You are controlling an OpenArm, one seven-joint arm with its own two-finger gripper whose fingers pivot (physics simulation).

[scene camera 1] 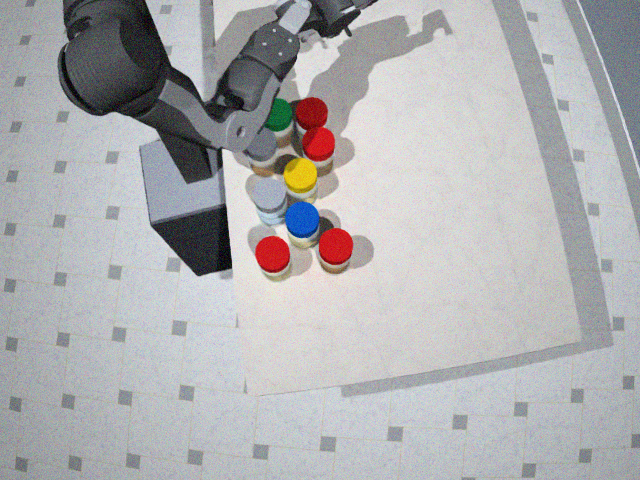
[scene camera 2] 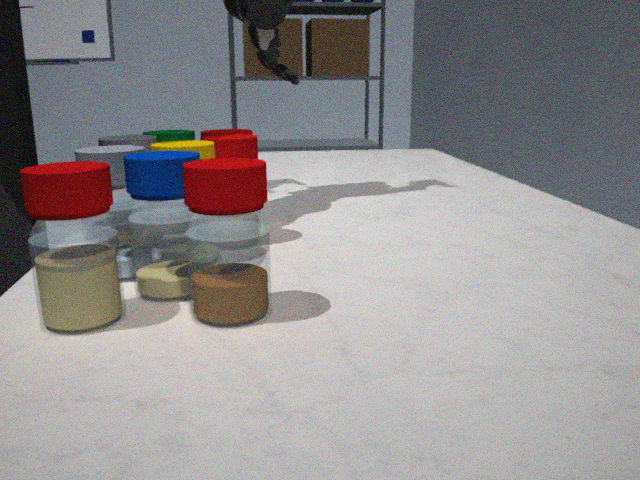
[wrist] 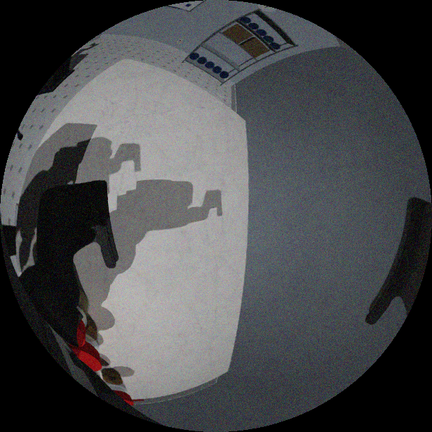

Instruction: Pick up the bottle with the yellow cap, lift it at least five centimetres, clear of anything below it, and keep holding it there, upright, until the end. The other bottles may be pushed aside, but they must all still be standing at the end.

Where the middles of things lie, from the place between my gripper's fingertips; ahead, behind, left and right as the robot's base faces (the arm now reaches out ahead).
Scene:
The green-capped bottle (scene camera 1: 280,121) is 19 cm behind my hand, 11 cm to the right of it and 18 cm below it. From my hand the other things lie so: yellow-capped bottle (scene camera 1: 300,174) 17 cm behind, 23 cm to the right, 18 cm below; then blue-capped bottle (scene camera 2: 158,219) 19 cm behind, 31 cm to the right, 18 cm below.

